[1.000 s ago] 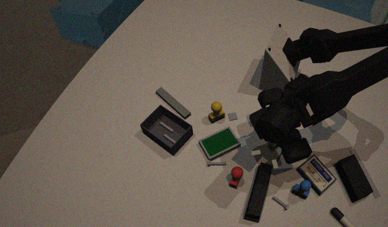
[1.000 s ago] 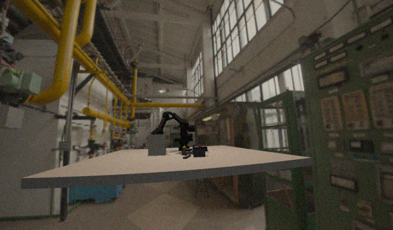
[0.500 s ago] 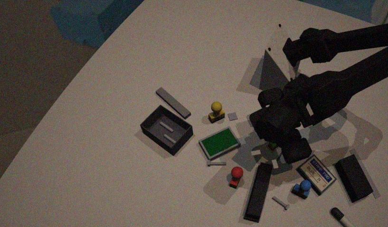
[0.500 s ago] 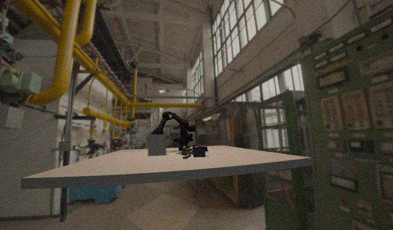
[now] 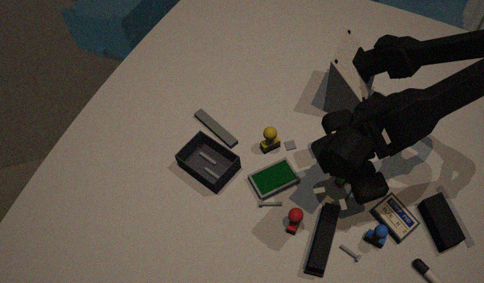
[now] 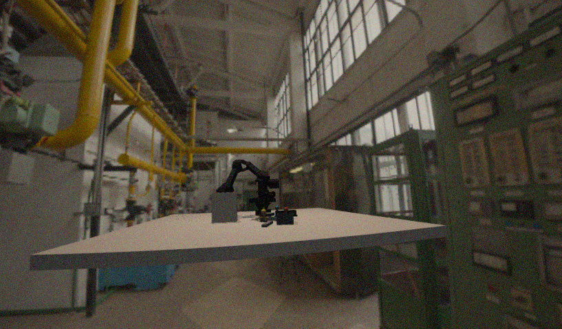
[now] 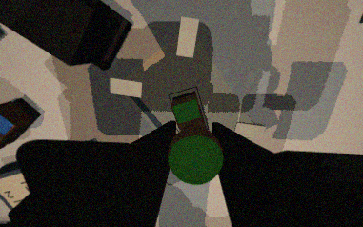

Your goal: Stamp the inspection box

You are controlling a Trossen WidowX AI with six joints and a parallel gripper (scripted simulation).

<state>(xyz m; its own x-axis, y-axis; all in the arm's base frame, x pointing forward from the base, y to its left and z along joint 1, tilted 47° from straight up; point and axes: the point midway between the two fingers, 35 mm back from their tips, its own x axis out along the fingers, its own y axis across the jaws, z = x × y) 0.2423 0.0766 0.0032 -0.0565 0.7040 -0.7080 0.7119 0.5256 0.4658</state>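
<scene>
My gripper tip is now right at the green-knobbed stamp. Also, from my gripper tip: labelled stamp-pad tin (4 cm ahead, 13 cm to the left, 1 cm below); long black block (14 cm ahead, 1 cm to the left, 1 cm below); pale card (3 cm below).
</scene>
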